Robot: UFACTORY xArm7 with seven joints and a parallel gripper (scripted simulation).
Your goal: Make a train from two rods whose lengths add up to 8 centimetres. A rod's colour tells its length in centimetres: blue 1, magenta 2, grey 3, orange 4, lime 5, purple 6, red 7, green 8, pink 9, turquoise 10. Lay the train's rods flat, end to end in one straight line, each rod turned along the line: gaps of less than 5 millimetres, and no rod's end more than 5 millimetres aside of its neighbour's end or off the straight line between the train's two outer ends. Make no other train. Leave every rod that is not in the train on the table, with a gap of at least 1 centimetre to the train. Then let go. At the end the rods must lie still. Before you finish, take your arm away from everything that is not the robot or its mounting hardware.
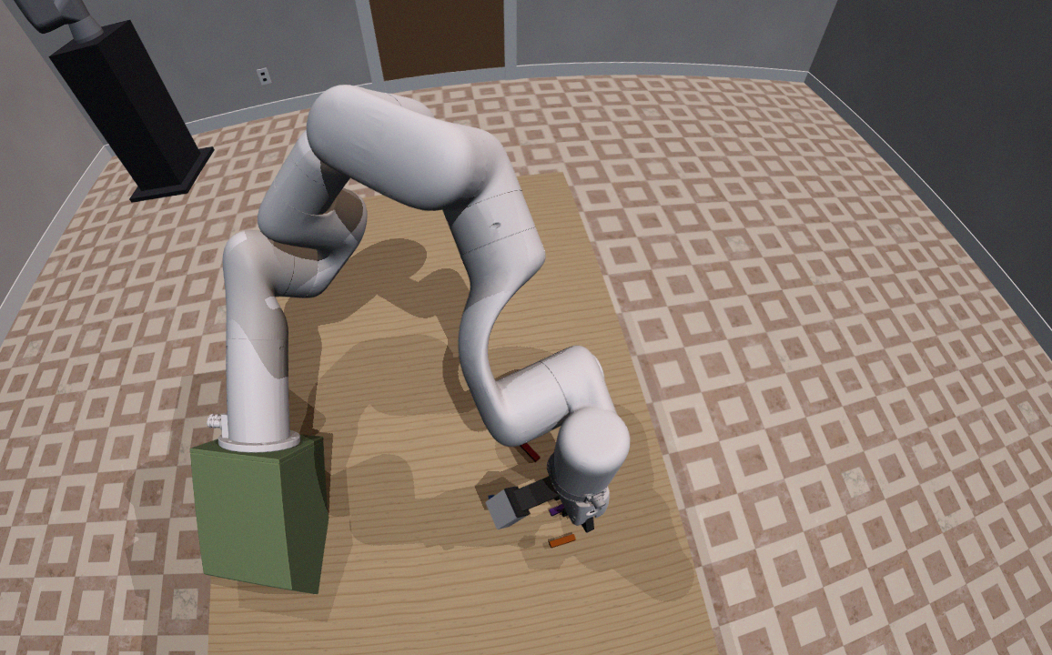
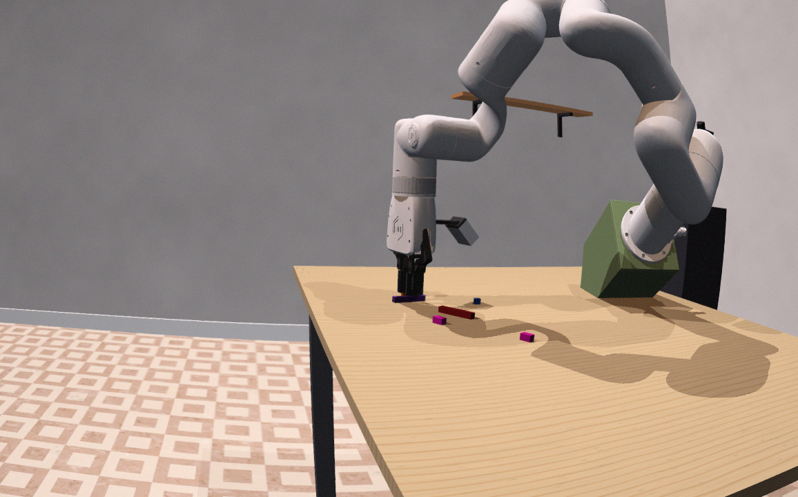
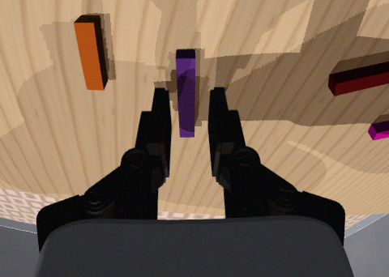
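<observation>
My hand is 3 cm above the purple rod. From my hand the other things lie so: small blue rod: 12 cm behind, 2 cm to the left, 3 cm below; red rod: 6 cm behind, 11 cm to the left, 3 cm below; orange rod: 1 cm behind, 6 cm to the right, 3 cm below.
</observation>
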